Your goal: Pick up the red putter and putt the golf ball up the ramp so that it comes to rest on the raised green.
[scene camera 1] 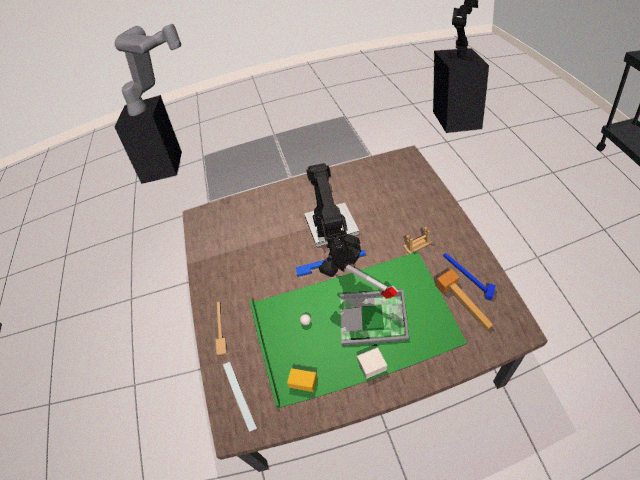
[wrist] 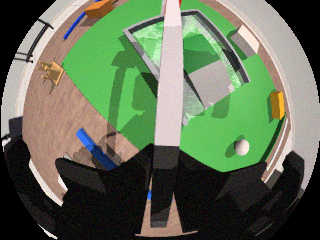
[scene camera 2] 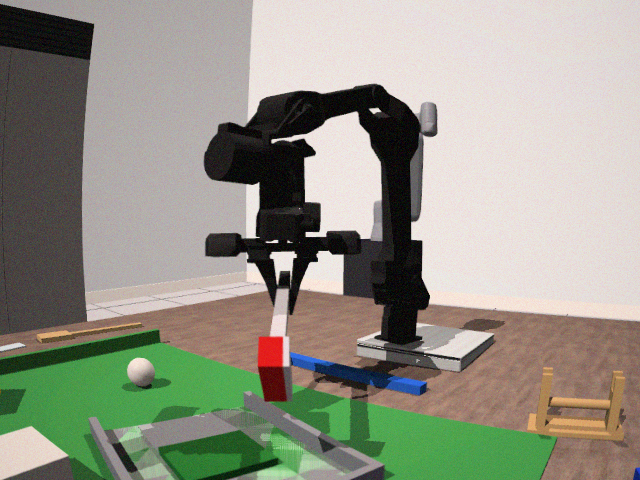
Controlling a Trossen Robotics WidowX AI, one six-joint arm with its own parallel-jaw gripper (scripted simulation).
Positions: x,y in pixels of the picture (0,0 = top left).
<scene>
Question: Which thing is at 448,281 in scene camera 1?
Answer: A wooden mallet.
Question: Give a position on a blue stick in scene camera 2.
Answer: At 415,387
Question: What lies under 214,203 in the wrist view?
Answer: My gripper.
</scene>
